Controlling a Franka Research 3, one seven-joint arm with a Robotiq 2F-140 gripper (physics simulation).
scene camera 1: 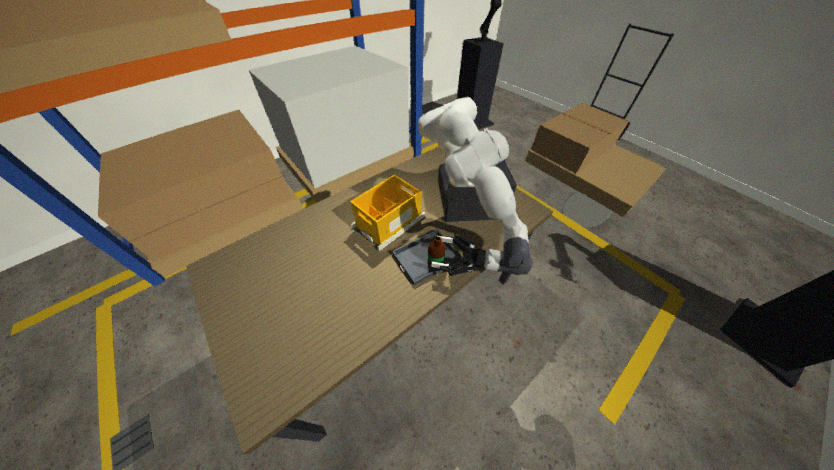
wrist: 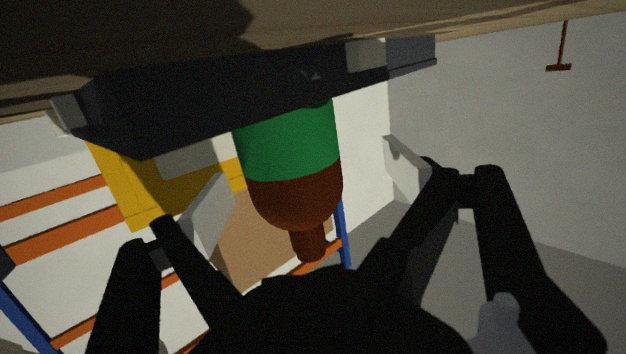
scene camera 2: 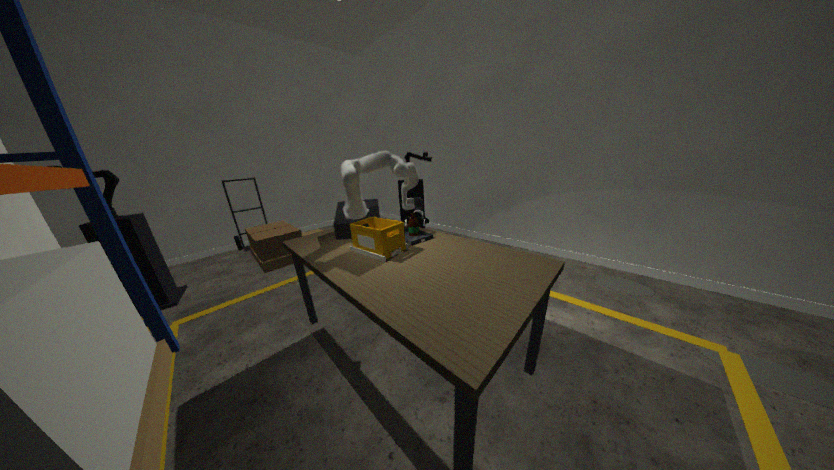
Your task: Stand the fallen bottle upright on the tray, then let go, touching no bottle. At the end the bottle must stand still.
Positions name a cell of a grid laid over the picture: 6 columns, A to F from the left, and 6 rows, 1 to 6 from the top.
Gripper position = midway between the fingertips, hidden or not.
In view: the gripper (scene camera 1: D4).
The gripper shows as well in the wrist view (wrist: C3).
